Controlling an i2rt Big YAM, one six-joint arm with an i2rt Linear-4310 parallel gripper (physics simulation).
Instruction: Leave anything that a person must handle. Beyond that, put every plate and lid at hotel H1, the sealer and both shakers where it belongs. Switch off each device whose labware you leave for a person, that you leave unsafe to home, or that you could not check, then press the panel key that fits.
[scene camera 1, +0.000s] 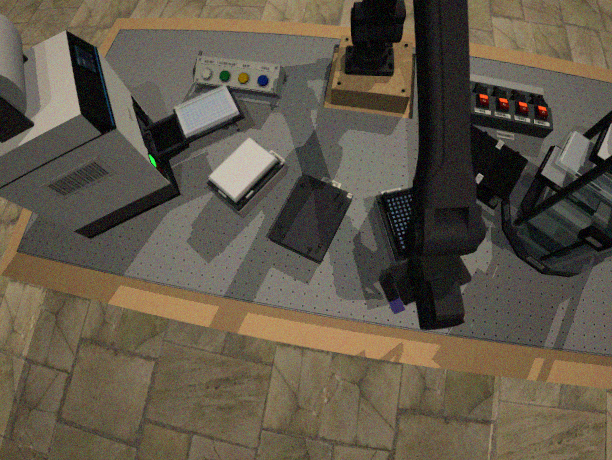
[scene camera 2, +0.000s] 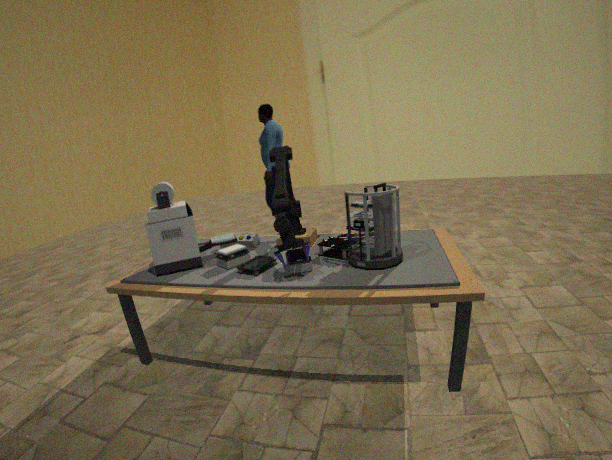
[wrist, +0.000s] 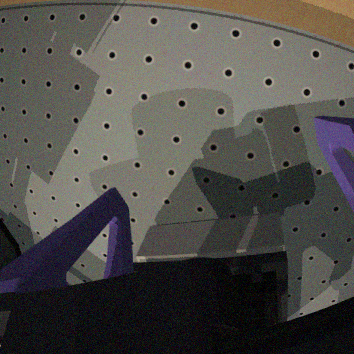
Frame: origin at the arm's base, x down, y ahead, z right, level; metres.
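Where they show: gripper, fingertip midpoint: (scene camera 2: 297, 265) (wrist: 216, 163); arm's base, origin of the base link: (scene camera 1: 369, 62) (scene camera 2: 295, 233).
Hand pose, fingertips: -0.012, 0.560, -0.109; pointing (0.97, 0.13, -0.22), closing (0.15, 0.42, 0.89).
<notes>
Each offset is from my fingertips to the top centre of the thing, as dx, dy, dz. "spot": to the spot under its first point.
My gripper (scene camera 2: 295, 255) (wrist: 216, 163) is open and empty, low near the front edge, beside the dark plate with blue wells {-0.007, -0.140, +0.022} (scene camera 1: 397, 220), which the arm partly hides. A grey block with a dark top {spot: +0.034, -0.072, +0.002} (wrist: 210, 240) shows below the fingers in the wrist view. The sealer {-0.394, -0.223, +0.697} (scene camera 1: 50, 165) (scene camera 2: 175, 247) stands at the left with a green light; a pale plate {-0.046, -0.356, +0.471} (scene camera 1: 207, 112) lies on its extended tray. A white-topped plate {-0.020, -0.228, +0.372} (scene camera 1: 243, 170) (scene camera 2: 232, 251) sits on a low base. A dark flat device {+0.021, -0.149, +0.223} (scene camera 1: 310, 220) (scene camera 2: 257, 265) bears no plate. Which bases are shakers, I cannot tell. A round hotel {spot: +0.057, -0.077, -0.263} (scene camera 1: 532, 265) (scene camera 2: 375, 262) holds labware.
A key panel {-0.022, -0.509, +0.435} (scene camera 1: 234, 80) with white, green, yellow and blue keys stands at the back left. A switch box {+0.009, -0.495, -0.250} (scene camera 1: 512, 117) with red-lit rockers is at the back right. A black device {-0.014, -0.296, -0.151} (scene camera 1: 500, 165) lies between it and the arm. A person (scene camera 2: 271, 135) stands behind the table.
</notes>
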